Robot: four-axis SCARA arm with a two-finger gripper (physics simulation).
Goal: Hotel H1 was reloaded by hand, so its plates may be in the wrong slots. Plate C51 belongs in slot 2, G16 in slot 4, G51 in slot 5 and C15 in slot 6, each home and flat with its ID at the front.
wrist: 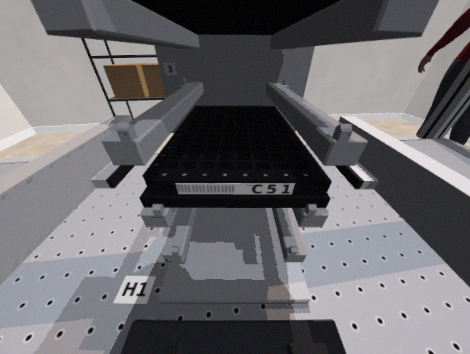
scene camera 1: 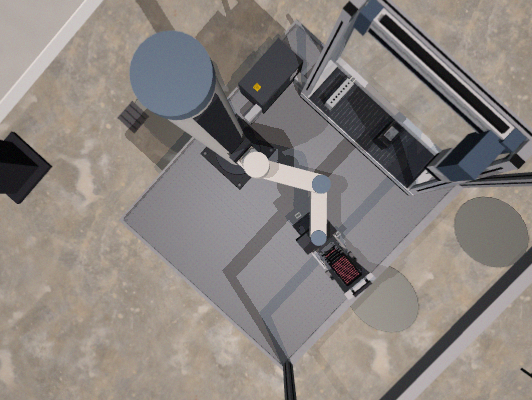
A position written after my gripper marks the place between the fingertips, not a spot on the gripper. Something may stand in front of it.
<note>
I see my gripper (wrist: pixel 235 130) and an H1 label (wrist: pixel 135 289).
</note>
